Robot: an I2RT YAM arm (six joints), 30 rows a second.
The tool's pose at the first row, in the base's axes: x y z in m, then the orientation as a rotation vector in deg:
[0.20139 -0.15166 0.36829 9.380 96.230 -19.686]
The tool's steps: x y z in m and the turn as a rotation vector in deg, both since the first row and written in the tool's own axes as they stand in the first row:
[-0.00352 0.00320 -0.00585 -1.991 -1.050 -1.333]
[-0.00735 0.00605 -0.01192 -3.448 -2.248 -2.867]
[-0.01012 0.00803 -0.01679 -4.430 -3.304 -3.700]
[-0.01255 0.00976 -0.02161 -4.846 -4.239 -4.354]
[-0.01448 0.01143 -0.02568 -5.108 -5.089 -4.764]
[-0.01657 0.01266 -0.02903 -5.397 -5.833 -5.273]
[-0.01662 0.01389 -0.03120 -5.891 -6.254 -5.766]
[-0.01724 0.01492 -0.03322 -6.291 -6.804 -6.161]
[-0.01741 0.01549 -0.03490 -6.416 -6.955 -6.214]
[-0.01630 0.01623 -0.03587 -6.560 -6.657 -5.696]
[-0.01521 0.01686 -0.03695 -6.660 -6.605 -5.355]
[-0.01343 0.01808 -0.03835 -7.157 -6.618 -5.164]
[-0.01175 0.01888 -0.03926 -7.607 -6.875 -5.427]
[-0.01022 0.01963 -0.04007 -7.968 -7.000 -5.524]
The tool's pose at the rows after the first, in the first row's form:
[0.19734 -0.14646 0.37196 6.589 95.647 -19.035]
[0.19303 -0.14150 0.37600 4.009 94.839 -18.984]
[0.18943 -0.13783 0.37899 2.399 94.011 -18.805]
[0.18575 -0.13444 0.38166 1.383 93.205 -18.965]
[0.18270 -0.13140 0.38378 0.700 92.437 -19.070]
[0.18021 -0.12898 0.38603 -0.063 91.784 -19.221]
[0.17854 -0.12713 0.38615 -0.906 91.473 -19.179]
[0.17704 -0.12546 0.38684 -1.620 91.010 -19.146]
[0.17565 -0.12437 0.38711 -1.780 90.879 -19.084]
[0.17481 -0.12346 0.38602 -1.405 91.142 -18.577]
[0.17383 -0.12262 0.38497 -1.187 91.171 -18.242]
[0.17263 -0.12119 0.38321 -1.394 91.194 -17.687]
[0.17178 -0.12030 0.38154 -1.984 91.013 -17.509]
[0.17103 -0.11947 0.38002 -2.349 90.936 -17.281]

